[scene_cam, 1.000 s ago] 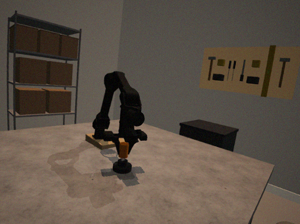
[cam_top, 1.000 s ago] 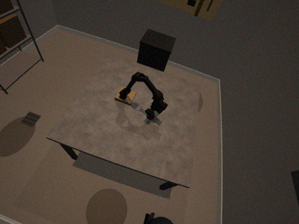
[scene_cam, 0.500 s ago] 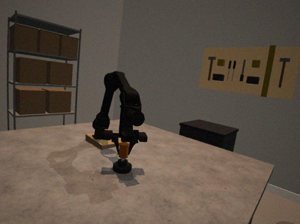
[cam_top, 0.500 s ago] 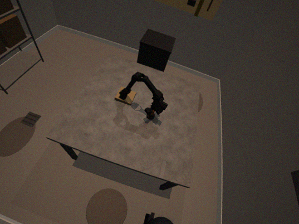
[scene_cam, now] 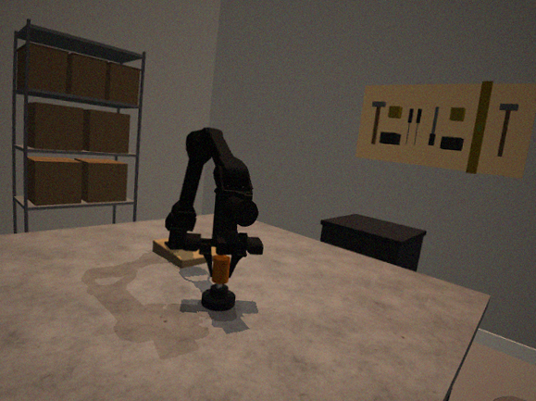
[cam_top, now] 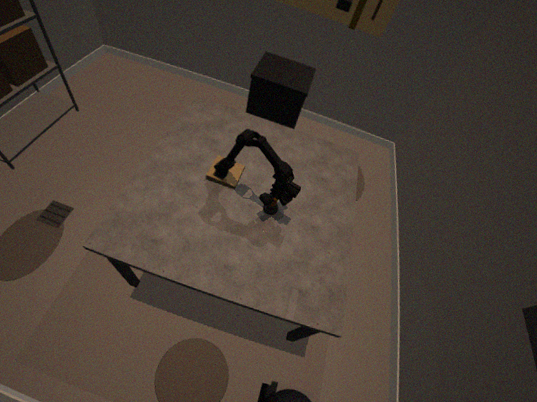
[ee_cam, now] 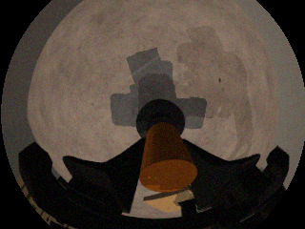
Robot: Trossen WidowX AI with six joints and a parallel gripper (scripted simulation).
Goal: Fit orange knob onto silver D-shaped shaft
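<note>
Right now my gripper tip is 3 cm below the orange knob. From my gripper tip the other things lie so: round black pedestal: 4 cm below.
</note>
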